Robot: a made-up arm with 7 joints. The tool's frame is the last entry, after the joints. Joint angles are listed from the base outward.
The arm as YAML. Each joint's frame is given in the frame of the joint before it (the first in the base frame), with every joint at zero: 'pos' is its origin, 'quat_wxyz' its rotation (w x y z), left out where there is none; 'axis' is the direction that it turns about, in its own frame. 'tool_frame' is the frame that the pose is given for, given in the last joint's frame.
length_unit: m
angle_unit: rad
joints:
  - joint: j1
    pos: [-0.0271, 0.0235, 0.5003]
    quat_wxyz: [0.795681, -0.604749, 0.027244, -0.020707]
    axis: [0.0, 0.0, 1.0]
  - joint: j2
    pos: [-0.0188, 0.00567, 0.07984]
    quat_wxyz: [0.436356, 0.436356, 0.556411, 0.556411]
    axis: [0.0, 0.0, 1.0]
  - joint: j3
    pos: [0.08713, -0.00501, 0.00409]
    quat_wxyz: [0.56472, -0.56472, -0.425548, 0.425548]
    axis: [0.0, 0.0, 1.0]
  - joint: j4
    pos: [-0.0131, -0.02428, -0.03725]
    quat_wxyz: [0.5, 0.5, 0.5, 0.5]
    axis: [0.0, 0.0, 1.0]
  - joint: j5
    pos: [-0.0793, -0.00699, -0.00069]
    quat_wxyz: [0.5, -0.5, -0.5, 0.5]
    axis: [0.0, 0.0, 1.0]
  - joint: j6
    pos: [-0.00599, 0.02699, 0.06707]
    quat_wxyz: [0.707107, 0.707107, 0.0, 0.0]
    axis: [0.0, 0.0, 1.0]
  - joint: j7
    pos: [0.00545, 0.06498, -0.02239]
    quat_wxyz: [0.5, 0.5, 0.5, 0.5]
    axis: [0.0, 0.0, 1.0]
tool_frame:
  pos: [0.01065, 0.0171, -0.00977]
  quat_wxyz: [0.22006, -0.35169, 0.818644, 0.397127]
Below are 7 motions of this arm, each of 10 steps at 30 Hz.
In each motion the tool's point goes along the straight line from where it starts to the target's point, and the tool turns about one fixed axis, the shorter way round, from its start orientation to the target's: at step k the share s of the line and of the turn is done. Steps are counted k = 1, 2, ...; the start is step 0. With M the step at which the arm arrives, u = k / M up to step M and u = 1 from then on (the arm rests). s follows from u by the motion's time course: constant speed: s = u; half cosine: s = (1 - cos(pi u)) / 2; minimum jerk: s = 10 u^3 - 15 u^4 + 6 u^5.
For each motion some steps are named. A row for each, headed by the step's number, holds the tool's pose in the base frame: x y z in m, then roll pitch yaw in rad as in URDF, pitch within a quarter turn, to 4 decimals.
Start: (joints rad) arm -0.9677 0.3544 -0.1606 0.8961 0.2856 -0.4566 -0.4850
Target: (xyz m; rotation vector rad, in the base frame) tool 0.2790 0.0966 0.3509 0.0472 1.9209 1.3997
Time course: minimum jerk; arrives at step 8
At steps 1, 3, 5, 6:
1: 0.2854 0.0734 0.3764 1.4931 0.6667 2.2793
3: 0.2837 0.0795 0.3697 1.5579 0.6469 2.3681
5: 0.2808 0.0901 0.3580 1.6618 0.6024 2.5144
6: 0.2797 0.0942 0.3536 1.6984 0.5823 2.5675

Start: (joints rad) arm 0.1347 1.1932 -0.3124 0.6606 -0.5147 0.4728 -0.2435
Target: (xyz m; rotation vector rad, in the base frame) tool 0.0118 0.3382 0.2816 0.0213 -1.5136 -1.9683
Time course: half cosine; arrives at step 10
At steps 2, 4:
2: 0.0186 0.3300 0.2849 1.1491 -0.4461 -2.5269
4: 0.0167 0.3322 0.2840 1.1649 -0.4251 -2.5430

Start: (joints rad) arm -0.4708 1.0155 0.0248 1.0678 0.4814 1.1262 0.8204
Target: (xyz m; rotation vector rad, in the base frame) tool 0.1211 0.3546 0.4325 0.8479 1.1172 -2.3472
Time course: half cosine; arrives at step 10
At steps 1, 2, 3, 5, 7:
1: 0.0725 0.3573 0.3674 -0.3055 0.5136 -2.4986
2: 0.0760 0.3571 0.3721 -0.3363 0.5365 -2.5278
3: 0.0815 0.3568 0.3795 -0.3868 0.5706 -2.5758
5: 0.0962 0.3560 0.3991 -0.5358 0.6499 -2.7185
7: 0.1108 0.3552 0.4187 -0.7065 0.7097 -2.8832

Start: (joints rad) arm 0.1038 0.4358 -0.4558 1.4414 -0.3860 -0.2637 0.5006
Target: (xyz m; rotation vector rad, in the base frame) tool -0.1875 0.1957 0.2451 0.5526 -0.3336 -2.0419
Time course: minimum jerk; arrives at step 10
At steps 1, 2, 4, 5, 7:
1: -0.1128 0.2043 0.2065 0.9645 -0.1470 -2.4428
2: -0.1165 0.2038 0.2084 0.9364 -0.1324 -2.4182
4: -0.1361 0.2016 0.2185 0.7961 -0.0452 -2.2968
5: -0.1498 0.2000 0.2256 0.7043 0.0255 -2.2193
7: -0.1752 0.1971 0.2388 0.5484 0.1728 -2.0932

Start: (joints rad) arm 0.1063 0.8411 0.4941 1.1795 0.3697 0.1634 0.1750
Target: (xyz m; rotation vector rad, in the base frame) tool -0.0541 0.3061 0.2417 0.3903 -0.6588 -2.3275
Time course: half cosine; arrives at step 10
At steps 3, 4, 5, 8, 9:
3: -0.0445 0.3580 0.2852 0.6644 0.0399 -2.3317
4: -0.0462 0.3489 0.2776 0.6516 0.0501 -2.3412
5: -0.0481 0.3388 0.2691 0.6372 0.0614 -2.3518
8: -0.0529 0.3123 0.2469 0.5991 0.0900 -2.3805
9: -0.0538 0.3077 0.2430 0.5923 0.0949 -2.3857

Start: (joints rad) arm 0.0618 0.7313 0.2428 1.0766 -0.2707 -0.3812 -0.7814
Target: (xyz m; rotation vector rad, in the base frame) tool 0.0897 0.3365 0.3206 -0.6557 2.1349 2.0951
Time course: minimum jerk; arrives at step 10
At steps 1, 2, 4, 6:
1: 0.0457 0.3173 0.2533 1.9335 -0.0809 -2.9110
2: 0.0479 0.3182 0.2567 1.9185 -0.0596 -2.9063
4: 0.0594 0.3232 0.2743 1.8408 0.0537 -2.8870
6: 0.0756 0.3303 0.2991 1.7332 0.2148 -2.8747

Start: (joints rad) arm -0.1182 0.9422 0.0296 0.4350 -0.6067 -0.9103 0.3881
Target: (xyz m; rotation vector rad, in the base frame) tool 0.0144 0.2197 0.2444 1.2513 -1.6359 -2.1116
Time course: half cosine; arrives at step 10
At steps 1, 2, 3, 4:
1: 0.1697 0.2334 0.3968 2.8932 1.2756 -1.7075
2: 0.1584 0.2324 0.3857 2.6656 1.2471 -1.8892
3: 0.1408 0.2309 0.3684 2.3862 1.1824 -2.0967
4: 0.1186 0.2289 0.3467 2.1373 1.0800 -2.2534

